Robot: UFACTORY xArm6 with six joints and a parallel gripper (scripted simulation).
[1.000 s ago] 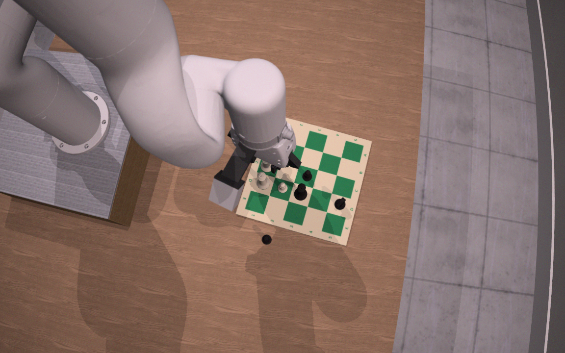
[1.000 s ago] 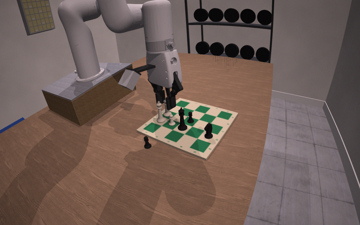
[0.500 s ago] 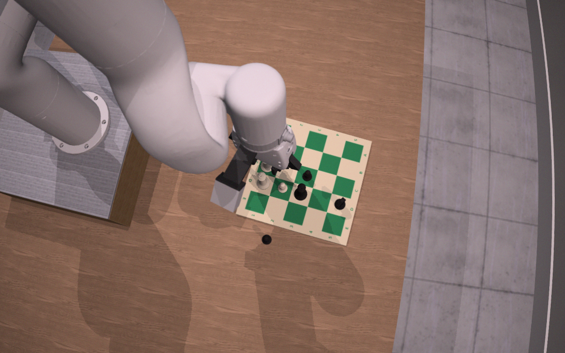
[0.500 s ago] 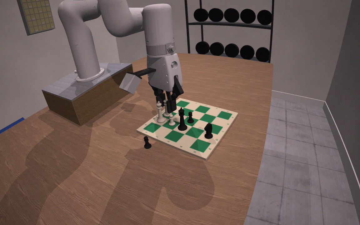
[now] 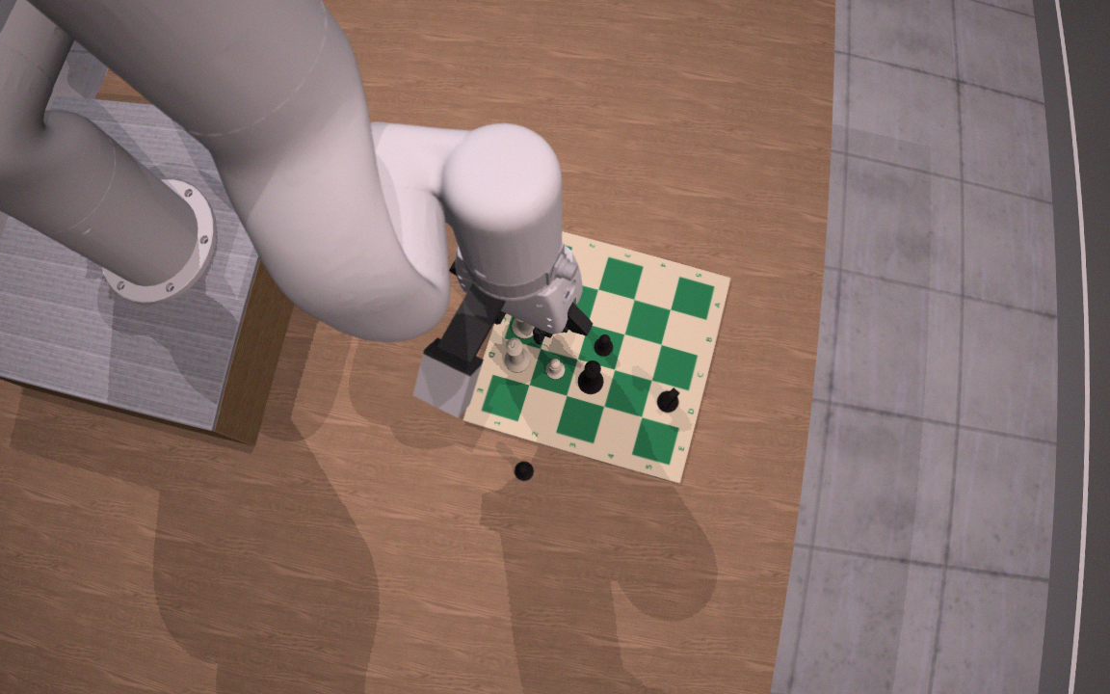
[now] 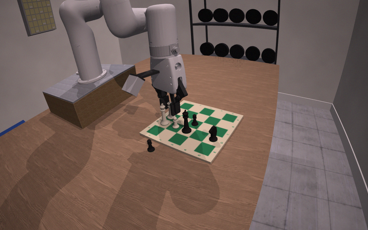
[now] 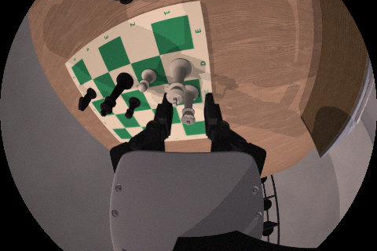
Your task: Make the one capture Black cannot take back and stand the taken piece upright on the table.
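Now: hand 4 cm to the left of the white king and 1 cm above it. Also, from my hand: white pawn 4 cm to the right, 3 cm below, 3 cm ahead; then cream chessboard 8 cm ahead, 4 cm below, 2 cm to the right; then tall black piece 7 cm ahead, 5 cm to the right, 1 cm below.
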